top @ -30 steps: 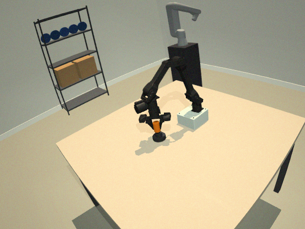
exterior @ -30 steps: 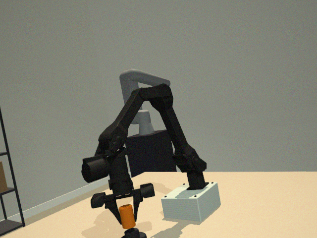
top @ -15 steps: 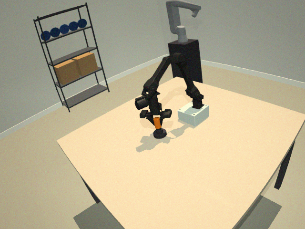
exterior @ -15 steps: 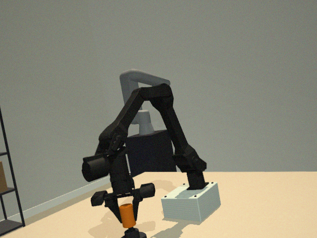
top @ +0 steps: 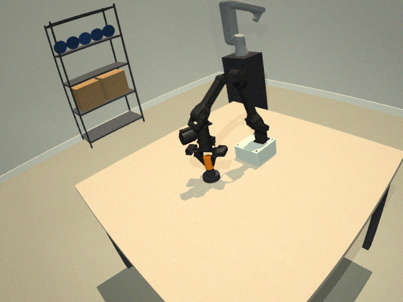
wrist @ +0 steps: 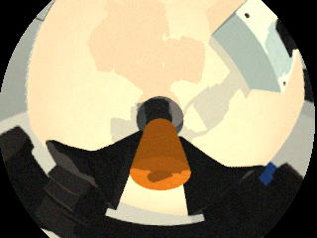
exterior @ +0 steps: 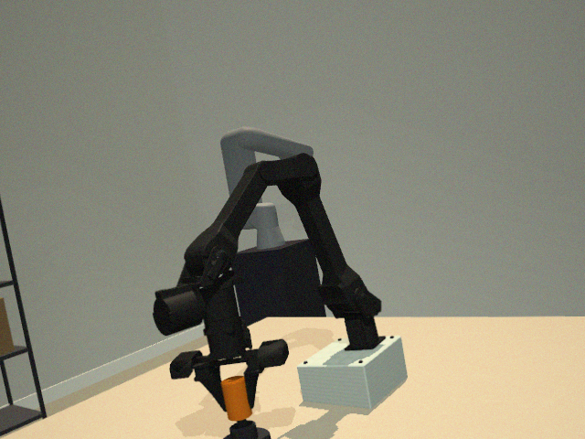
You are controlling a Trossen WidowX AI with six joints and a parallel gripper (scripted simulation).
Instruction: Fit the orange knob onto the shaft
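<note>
Now: the orange knob 20 mm above my gripper tip. Also, from my gripper tip: dark round pedestal (40 mm below).
</note>
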